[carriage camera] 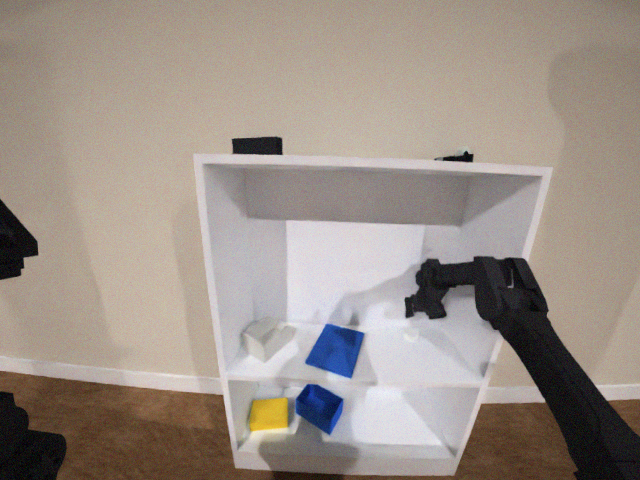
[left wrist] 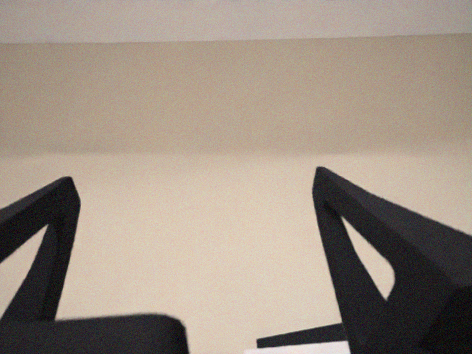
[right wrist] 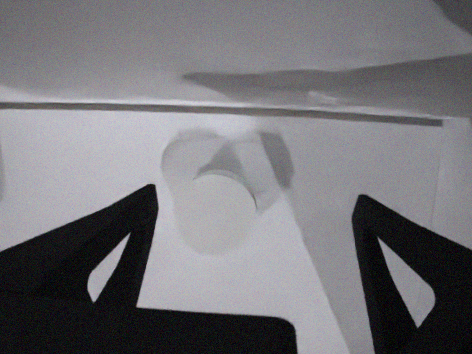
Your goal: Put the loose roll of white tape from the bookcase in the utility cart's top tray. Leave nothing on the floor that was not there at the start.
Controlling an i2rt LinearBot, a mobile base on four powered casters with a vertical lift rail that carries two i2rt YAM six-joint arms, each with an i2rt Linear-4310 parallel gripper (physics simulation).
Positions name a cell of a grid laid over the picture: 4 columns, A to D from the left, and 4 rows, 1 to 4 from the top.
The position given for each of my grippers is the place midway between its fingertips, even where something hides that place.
Note:
In view: my left gripper (left wrist: B3), my right gripper (carriage camera: C3), a flat blue box (carriage camera: C3) and a blue bin (carriage camera: C4).
My right gripper is seen too in the right wrist view (right wrist: C3). The left wrist view does not show the flat blue box: it is out of frame. The right wrist view does not show the flat blue box: it is out of frame.

